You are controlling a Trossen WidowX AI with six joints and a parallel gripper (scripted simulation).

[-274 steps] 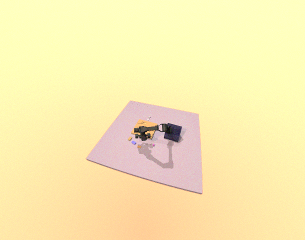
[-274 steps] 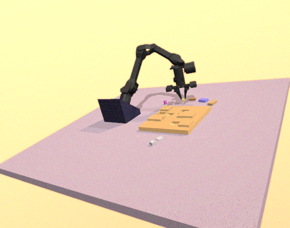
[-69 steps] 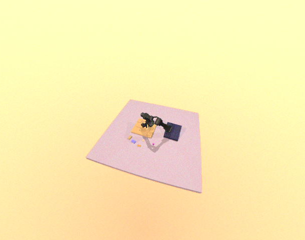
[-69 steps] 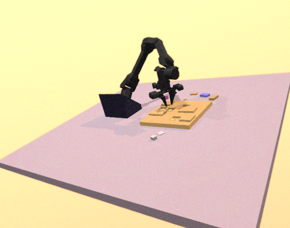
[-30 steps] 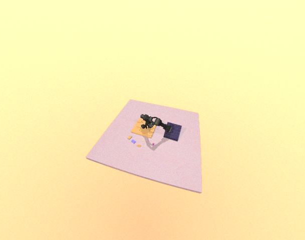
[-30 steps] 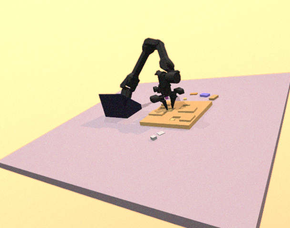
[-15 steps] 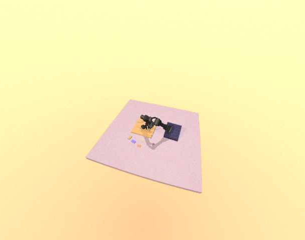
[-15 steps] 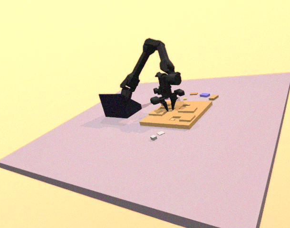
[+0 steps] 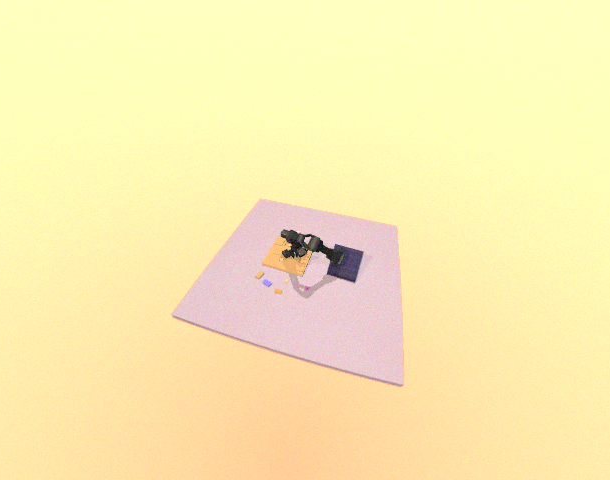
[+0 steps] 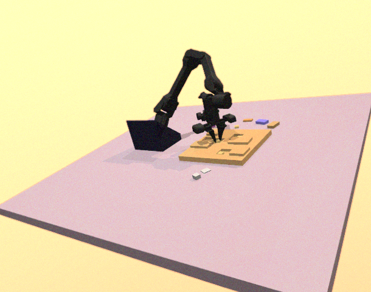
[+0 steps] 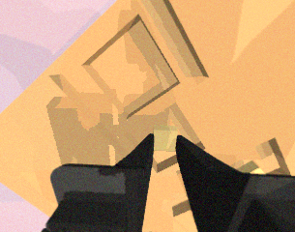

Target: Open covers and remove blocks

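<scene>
My gripper tip is now 150 mm past the magenta block and 220 mm to the right of it. Also, from my gripper tip: blue block (110 mm ahead, 260 mm to the left, 10 mm below); grey cube (60 mm ahead, 290 mm to the right, 10 mm below).
</scene>
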